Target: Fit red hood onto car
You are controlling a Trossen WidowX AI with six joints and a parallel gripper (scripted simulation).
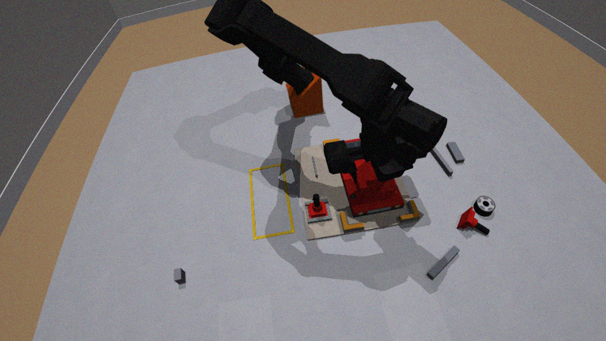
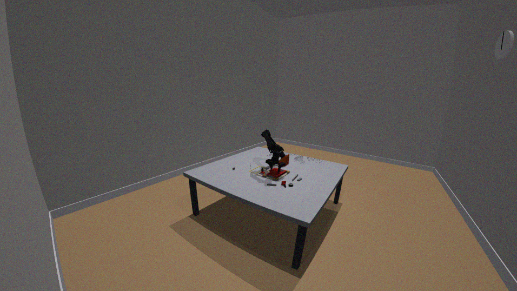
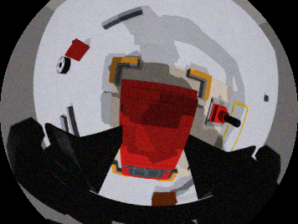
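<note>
Right now my gripper tip is 20 mm above the grey engine block. Also, from my gripper tip: red hood (right at my gripper tip); wheel (210 mm to the left, 120 mm ahead, 40 mm below).
</note>
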